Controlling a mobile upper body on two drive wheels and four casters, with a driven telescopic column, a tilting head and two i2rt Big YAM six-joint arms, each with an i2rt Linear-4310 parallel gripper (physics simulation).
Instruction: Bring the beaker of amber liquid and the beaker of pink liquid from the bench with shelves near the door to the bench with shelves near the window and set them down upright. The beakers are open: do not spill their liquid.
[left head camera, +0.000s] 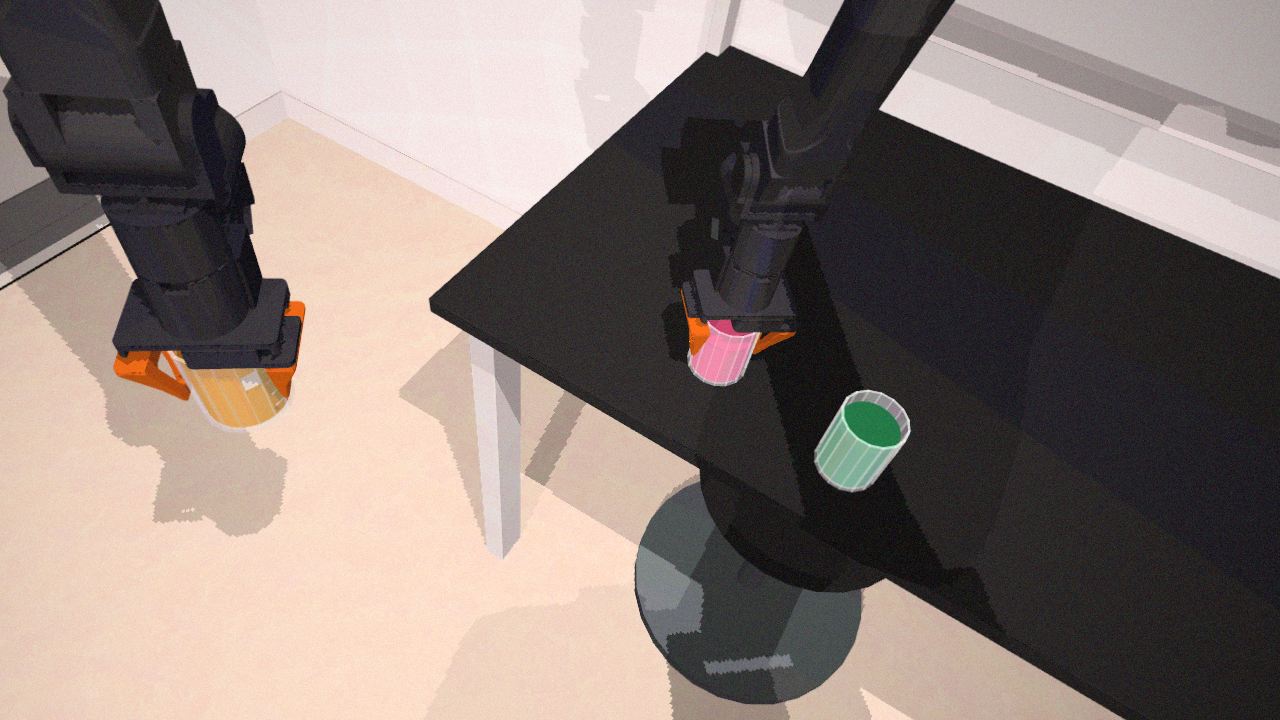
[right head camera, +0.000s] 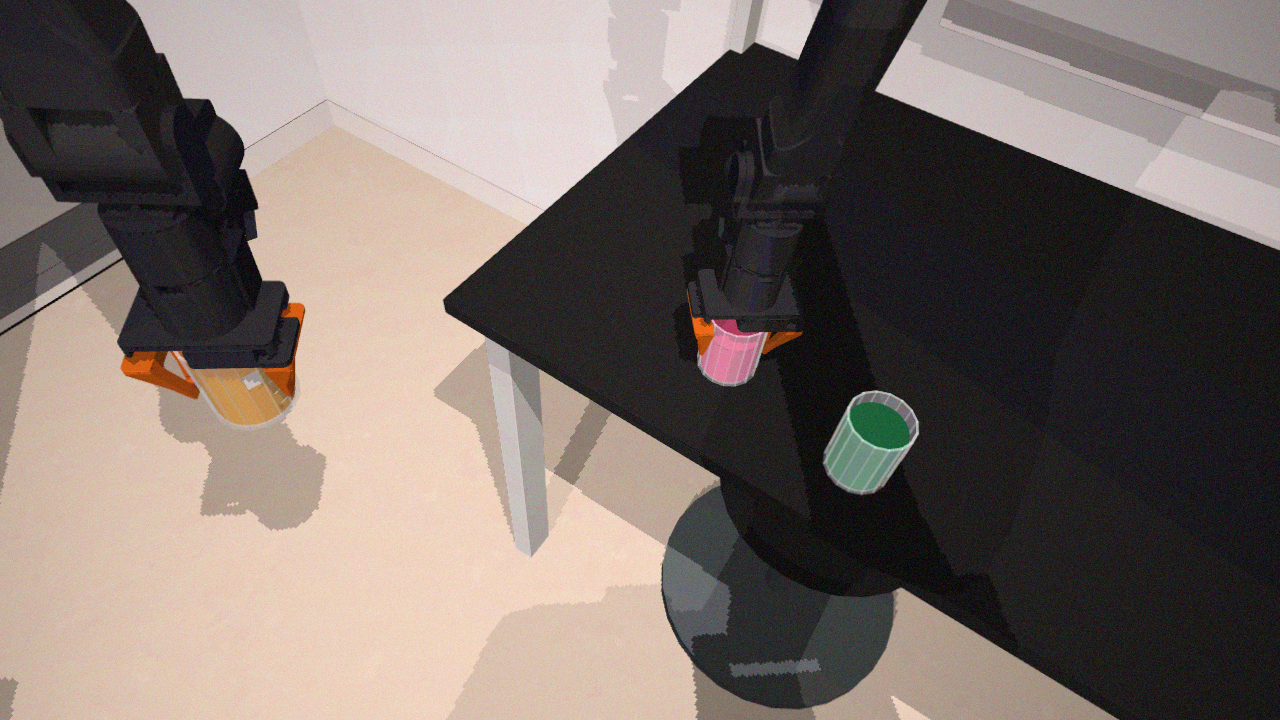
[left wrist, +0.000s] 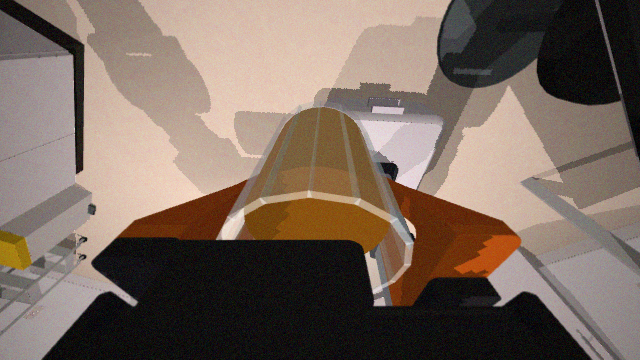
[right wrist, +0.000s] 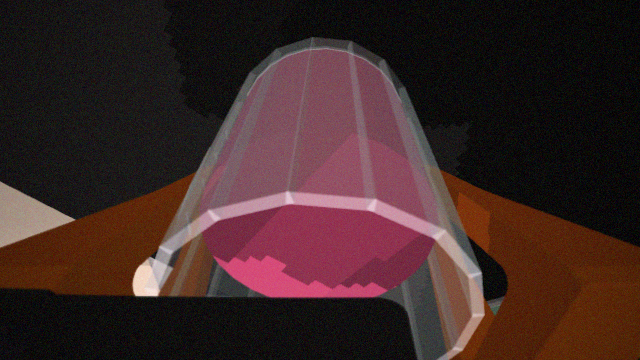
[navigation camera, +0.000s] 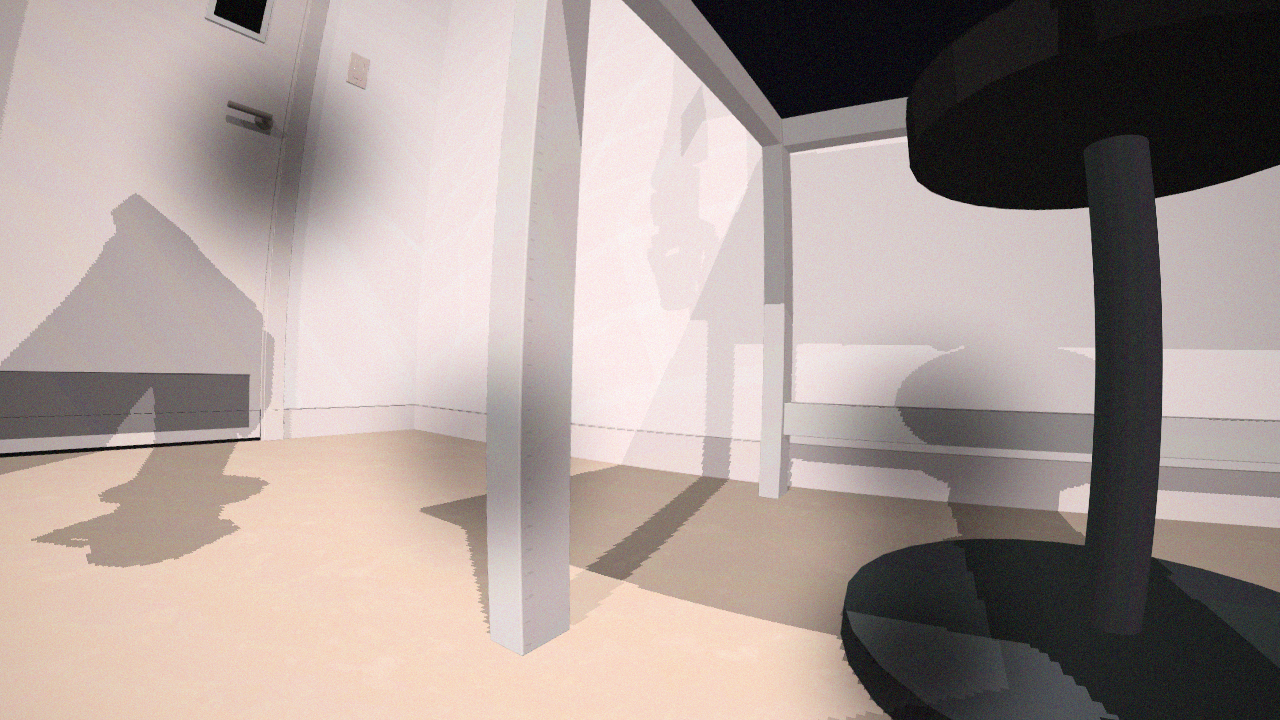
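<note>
My left gripper (left head camera: 234, 380) (right head camera: 241, 380) (left wrist: 319, 180) is shut on the amber beaker (left head camera: 246, 409) (right head camera: 247, 409) (left wrist: 320, 150) and holds it, close to upright, above the floor left of the bench. My right gripper (left head camera: 729, 347) (right head camera: 739, 347) (right wrist: 320, 180) is shut on the pink beaker (left head camera: 718, 365) (right head camera: 729, 367) (right wrist: 325, 100), with its orange fingers against both sides. The pink beaker stands upright on the black bench top (left head camera: 554, 268) (right head camera: 572, 277). Both beakers hold liquid below their rims. Their upper parts are partly hidden by the grippers. I cannot identify the window bench in these views.
A green beaker (left head camera: 859, 447) (right head camera: 868, 452) stands on the bench, right of the pink one. A round stool (left head camera: 747, 626) (right head camera: 778, 635) (navigation camera: 1118, 358) stands partly under the front edge. A bench leg (left head camera: 497, 447) (navigation camera: 528, 358) is at the near left corner. A door (navigation camera: 134, 134) is at the left.
</note>
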